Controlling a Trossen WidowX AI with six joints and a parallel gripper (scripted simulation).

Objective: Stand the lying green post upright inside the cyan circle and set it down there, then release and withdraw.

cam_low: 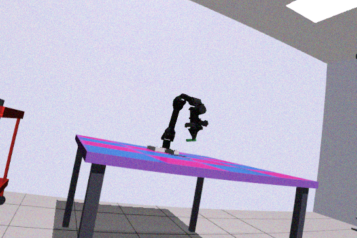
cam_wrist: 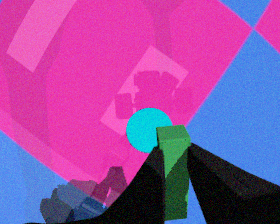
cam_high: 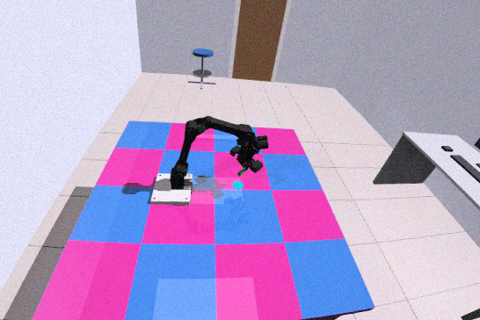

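Now: the cyan circle 3 cm behind my gripper tip and 13 cm below it. Also, from my gripper tip: green post (2 cm behind, 1 cm to the right, 1 cm below).
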